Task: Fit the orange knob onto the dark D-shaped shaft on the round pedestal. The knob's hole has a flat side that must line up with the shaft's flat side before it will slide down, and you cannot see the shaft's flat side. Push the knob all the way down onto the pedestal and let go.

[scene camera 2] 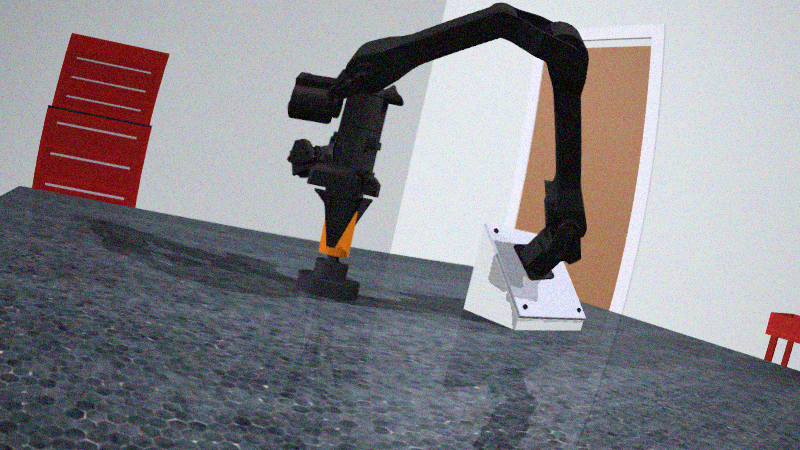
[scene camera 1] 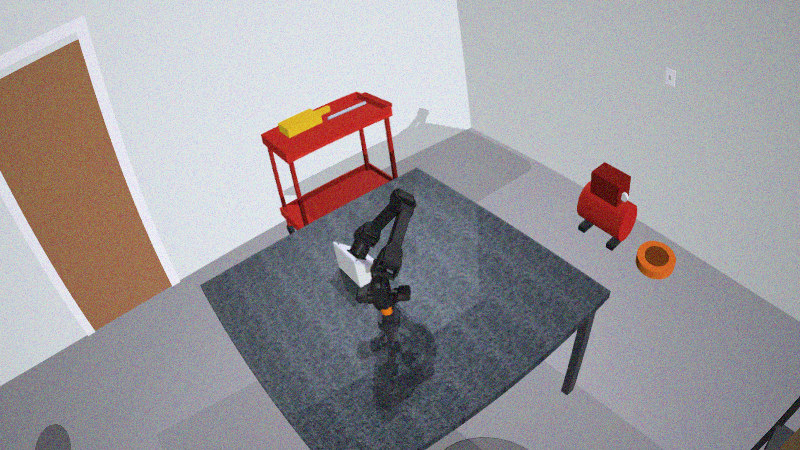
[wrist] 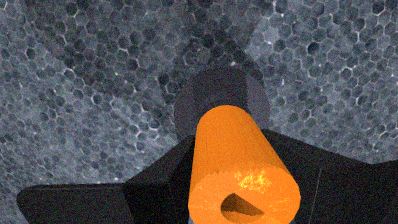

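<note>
A pedestal (scene camera 2: 328, 279) stands in the scene, and the wrist view shows the pedestal (wrist: 221, 85) too. A knob (wrist: 234, 167) is carried by the gripper (scene camera 2: 334, 246), and that gripper (scene camera 1: 386, 309) is visible from elsewhere as well, with the wrist view giving the gripper (wrist: 227, 138) again.
</note>
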